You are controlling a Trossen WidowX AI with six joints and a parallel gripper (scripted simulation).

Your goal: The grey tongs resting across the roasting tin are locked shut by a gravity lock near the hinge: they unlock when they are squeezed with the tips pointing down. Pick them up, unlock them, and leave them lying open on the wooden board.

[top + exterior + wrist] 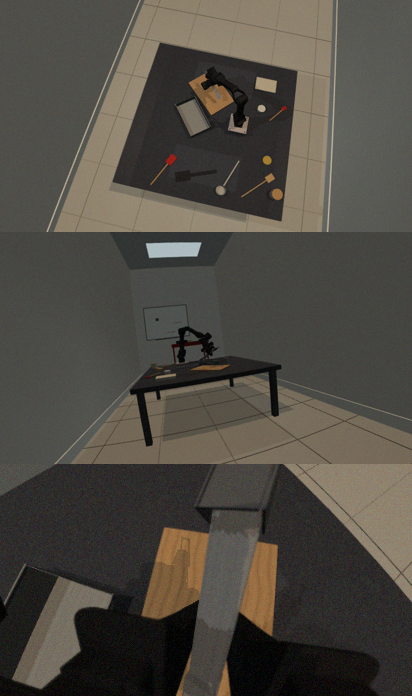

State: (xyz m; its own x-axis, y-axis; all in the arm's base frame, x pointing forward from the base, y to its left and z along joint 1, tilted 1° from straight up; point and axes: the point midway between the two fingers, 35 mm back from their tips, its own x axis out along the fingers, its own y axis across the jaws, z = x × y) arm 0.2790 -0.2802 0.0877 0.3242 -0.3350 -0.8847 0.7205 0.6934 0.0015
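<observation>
Right now the wooden board is 3 cm behind my gripper tip, 3 cm to the left of it and 13 cm below it. Also, from my gripper tip: white disc 47 cm behind, 11 cm to the left, 12 cm below; cream block 49 cm behind, 13 cm to the right, 12 cm below; roasting tin 8 cm ahead, 29 cm to the left, 11 cm below.
</observation>
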